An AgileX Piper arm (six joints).
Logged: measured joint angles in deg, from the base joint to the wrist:
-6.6 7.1 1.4 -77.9 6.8 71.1
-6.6 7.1 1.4 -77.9 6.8 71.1
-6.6 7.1 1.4 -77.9 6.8 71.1
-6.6 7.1 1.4 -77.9 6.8 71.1
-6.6 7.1 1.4 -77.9 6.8 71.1
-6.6 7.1 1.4 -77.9 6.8 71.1
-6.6 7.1 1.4 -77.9 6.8 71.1
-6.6 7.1 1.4 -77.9 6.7 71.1
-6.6 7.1 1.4 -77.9 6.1 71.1
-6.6 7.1 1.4 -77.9 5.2 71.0
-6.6 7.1 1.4 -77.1 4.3 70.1
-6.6 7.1 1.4 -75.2 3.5 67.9
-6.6 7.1 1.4 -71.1 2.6 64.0
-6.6 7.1 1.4 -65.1 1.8 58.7
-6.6 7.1 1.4 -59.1 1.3 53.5
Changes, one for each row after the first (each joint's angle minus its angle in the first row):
0.0 0.0 0.0 0.0 0.0 0.0
0.0 0.0 0.0 0.0 0.0 0.0
0.0 0.0 0.0 0.0 0.0 0.0
0.0 0.0 0.0 0.0 0.0 0.0
0.0 0.0 0.0 0.0 0.0 0.0
0.0 0.0 0.0 0.0 0.0 0.0
0.0 0.0 0.0 0.0 -0.1 0.0
0.0 0.0 0.0 0.0 -0.7 0.0
0.0 0.0 0.0 0.0 -1.6 -0.1
0.0 0.0 0.0 0.8 -2.5 -1.0
0.0 0.0 0.0 2.7 -3.3 -3.2
0.0 0.0 0.0 6.8 -4.2 -7.1
0.0 0.0 0.0 12.8 -5.0 -12.4
0.0 0.0 0.0 18.8 -5.5 -17.6

